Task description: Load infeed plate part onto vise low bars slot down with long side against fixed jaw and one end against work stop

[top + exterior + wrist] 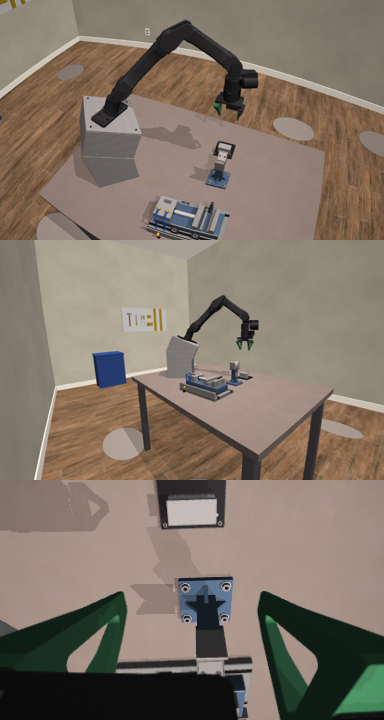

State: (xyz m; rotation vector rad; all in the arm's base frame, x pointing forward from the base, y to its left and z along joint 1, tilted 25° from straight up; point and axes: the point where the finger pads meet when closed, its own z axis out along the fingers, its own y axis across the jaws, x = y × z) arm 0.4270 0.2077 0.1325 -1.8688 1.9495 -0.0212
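Right now my hand is 1 cm to the right of the part and 21 cm above it. Round my hand: black infeed plate 1 cm to the left, 23 cm below; then work stop rod 6 cm ahead, 37 cm to the right, 15 cm below; then piston rod 3 cm behind, 42 cm to the right, 16 cm below.
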